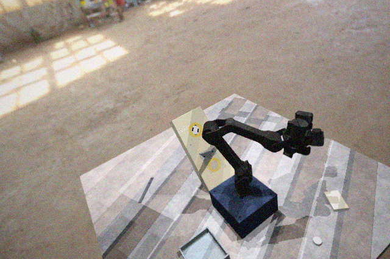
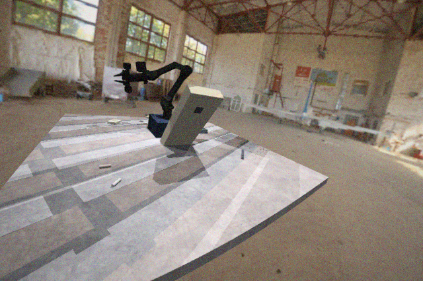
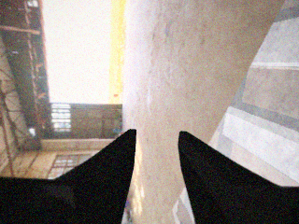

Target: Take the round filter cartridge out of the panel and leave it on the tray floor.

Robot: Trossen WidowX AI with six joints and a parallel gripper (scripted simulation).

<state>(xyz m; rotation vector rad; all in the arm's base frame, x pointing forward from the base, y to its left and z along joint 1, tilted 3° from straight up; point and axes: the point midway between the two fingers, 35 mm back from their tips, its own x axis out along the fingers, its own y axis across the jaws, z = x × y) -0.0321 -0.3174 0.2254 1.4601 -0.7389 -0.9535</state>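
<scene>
Now: the round white filter cartridge 36 cm ahead of my gripper tip, 42 cm to the left of it and 6 cm below it. From my gripper tip the other things lie so: grey-blue tray: 11 cm behind, 62 cm to the left, 31 cm below; then cream service panel: 31 cm ahead, 41 cm to the left, 13 cm below.
</scene>
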